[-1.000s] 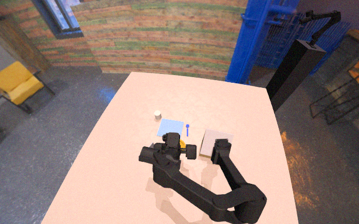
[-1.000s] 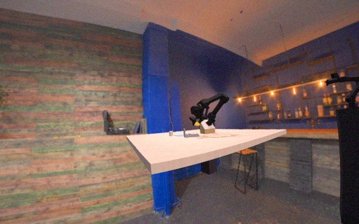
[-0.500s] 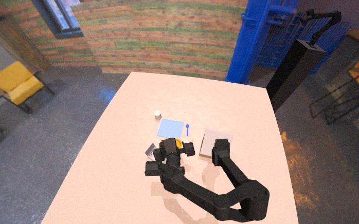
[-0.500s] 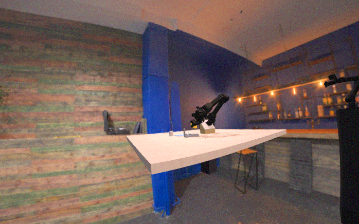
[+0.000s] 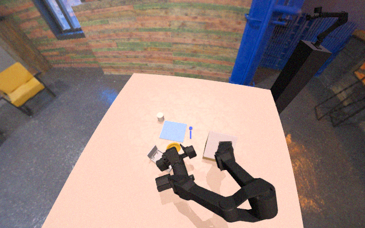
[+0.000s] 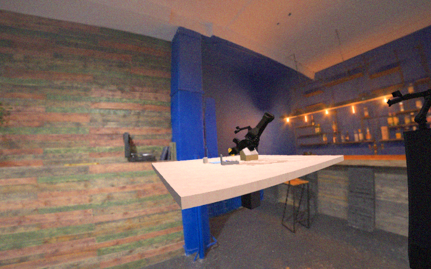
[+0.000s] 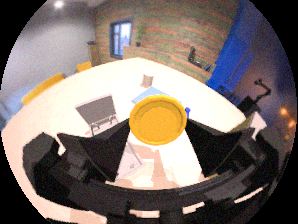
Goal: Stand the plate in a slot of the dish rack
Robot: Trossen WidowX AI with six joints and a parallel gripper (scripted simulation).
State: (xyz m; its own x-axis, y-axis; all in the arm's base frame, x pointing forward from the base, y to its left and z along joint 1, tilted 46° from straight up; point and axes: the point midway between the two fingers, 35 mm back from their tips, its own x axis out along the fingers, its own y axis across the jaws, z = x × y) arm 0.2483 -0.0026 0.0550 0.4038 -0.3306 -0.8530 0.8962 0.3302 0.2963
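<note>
Now: the grey dish rack 6 cm below my gripper tip, 6 cm ahead of it and 5 cm to the left of it. From my gripper tip the other things lie so: light blue mat: 14 cm to the right, 8 cm below, 2 cm ahead; yellow plate: 1 cm to the left; blue utensil: 15 cm to the right, 8 cm below, 8 cm behind.
</note>
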